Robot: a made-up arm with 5 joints.
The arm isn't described. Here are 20 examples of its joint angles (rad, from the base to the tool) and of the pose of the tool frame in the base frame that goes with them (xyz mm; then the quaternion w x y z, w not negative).
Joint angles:
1: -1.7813 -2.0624 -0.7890 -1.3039 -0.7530
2: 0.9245 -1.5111 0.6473 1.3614 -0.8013
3: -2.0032 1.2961 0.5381 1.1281 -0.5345
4: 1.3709 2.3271 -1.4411 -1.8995 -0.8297
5: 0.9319 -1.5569 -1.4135 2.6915 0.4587
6: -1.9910 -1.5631 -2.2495 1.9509 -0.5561
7: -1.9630 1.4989 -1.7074 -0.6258 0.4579
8: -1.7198 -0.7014 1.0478 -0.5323 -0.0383
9: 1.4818 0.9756 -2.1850 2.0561 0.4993
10: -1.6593 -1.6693 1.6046 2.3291 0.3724
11: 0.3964 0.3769 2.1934 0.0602 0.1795
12: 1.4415 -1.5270 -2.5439 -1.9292 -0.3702
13: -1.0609 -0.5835 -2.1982 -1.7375 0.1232
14: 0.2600 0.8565 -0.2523 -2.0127 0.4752
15: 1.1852 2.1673 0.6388 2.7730 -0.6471
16: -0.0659 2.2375 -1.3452 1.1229 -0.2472
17: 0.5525 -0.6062 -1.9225 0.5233 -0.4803
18: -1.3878 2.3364 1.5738 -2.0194 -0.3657
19: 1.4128 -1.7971 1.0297 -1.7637 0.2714
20: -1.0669 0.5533 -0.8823 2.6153 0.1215
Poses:
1: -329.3 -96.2 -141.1 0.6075 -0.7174 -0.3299 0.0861
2: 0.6 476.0 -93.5 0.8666 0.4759 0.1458 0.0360
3: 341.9 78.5 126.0 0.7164 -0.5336 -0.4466 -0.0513
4: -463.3 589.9 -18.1 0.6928 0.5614 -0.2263 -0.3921
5: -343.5 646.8 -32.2 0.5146 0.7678 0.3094 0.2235
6: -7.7 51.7 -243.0 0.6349 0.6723 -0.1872 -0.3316
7: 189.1 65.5 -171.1 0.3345 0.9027 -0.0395 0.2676
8: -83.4 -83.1 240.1 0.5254 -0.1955 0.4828 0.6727
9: -73.9 562.1 194.6 0.5357 -0.0311 -0.4153 0.7346
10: -278.4 303.5 46.0 0.3676 0.9028 -0.0492 0.2179
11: -244.8 124.3 310.0 0.0719 0.7355 0.6529 -0.1662
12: -196.5 554.8 195.7 0.2766 -0.9549 0.0583 0.0906
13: -202.8 -196.9 1.4 0.5714 -0.0419 -0.8196 0.0016
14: -499.5 -143.3 398.7 0.9674 -0.1548 0.1795 -0.0898
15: -577.5 16.8 120.0 0.7365 -0.0281 0.6758 -0.0111
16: -377.6 -100.4 65.6 0.0739 -0.3866 0.9065 -0.1525
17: -255.0 409.9 196.1 0.5205 -0.3320 0.1510 0.7721
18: 68.6 333.4 -115.1 0.4455 0.0951 0.1752 -0.8728
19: 209.6 311.6 -30.7 0.3042 0.1810 -0.8208 0.4483
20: -220.8 -359.8 240.8 0.7944 -0.5416 0.0653 -0.2669
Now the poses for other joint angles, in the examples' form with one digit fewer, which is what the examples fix.
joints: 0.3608 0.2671 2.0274 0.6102 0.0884
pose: -202 196 340 0.110 0.838 0.423 -0.327
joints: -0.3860 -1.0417 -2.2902 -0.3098 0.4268
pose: -324 109 177 0.264 -0.325 -0.619 0.665
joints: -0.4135 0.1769 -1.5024 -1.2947 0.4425
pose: -406 -148 181 0.849 -0.060 -0.524 0.022
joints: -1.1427 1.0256 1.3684 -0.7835 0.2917
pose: 183 -58 27 0.042 0.142 0.610 0.778
